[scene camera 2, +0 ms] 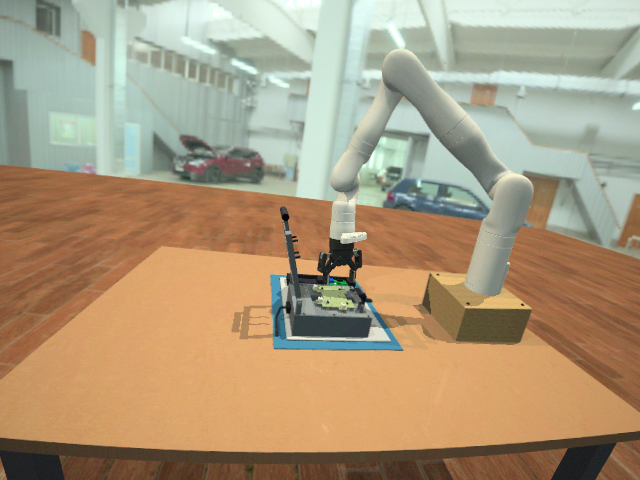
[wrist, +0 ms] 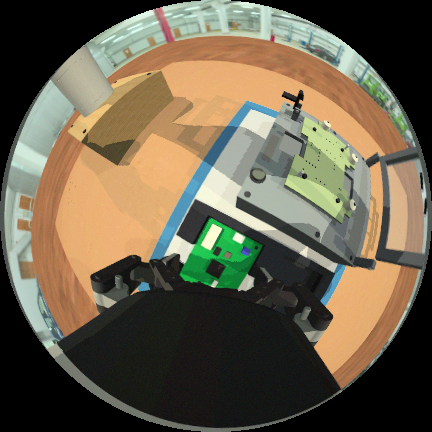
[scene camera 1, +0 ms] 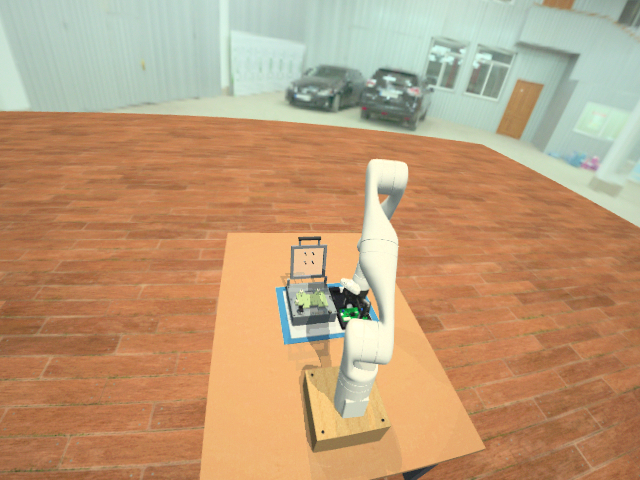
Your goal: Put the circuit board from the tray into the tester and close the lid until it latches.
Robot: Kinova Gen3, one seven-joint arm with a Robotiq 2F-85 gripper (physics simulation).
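Places are measured from the arm's base along level axes (x ahead, y left, z up), in millimetres.
Where they show: gripper, fingertip midpoint: [scene camera 2: 339,283] [wrist: 216,269] [scene camera 1: 352,312]; arm's base, link origin: [scene camera 2: 480,287] [wrist: 97,102] [scene camera 1: 349,401].
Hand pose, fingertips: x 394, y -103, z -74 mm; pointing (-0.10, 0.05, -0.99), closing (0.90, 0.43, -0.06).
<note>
Each offset is from my fingertips to the top centre of the thing. Level surfaces: height alone.
The green circuit board {1 mm back, 8 mm right, 7 mm down} [scene camera 1: 349,313] [scene camera 2: 339,283] [wrist: 231,265] lies in the black tray [wrist: 280,260] beside the tester. My gripper [scene camera 2: 340,277] [wrist: 216,269] is open and empty, pointing down low over the tray, its fingertips near either side of the board in the wrist view. Whether they touch the board I cannot tell. The grey tester [scene camera 1: 312,317] [scene camera 2: 330,325] [wrist: 260,210] has a pale green nest plate {43 mm ahead, 175 mm left, 48 mm up} [scene camera 1: 311,298] [scene camera 2: 333,297] [wrist: 320,170] on top with no circuit board on it. Its lid [scene camera 2: 292,263] [wrist: 385,210] stands open, nearly upright.
A black latch {33 mm back, 218 mm left, 73 mm up} [scene camera 2: 364,298] [wrist: 295,100] is at the tester's front edge, opposite the lid hinge. Tester and tray stand on a blue-bordered white mat {32 mm down} [scene camera 1: 286,340] [scene camera 2: 336,348]. The arm's wooden base block [scene camera 1: 346,434] [scene camera 2: 491,325] [wrist: 130,117] stands on the table near them.
</note>
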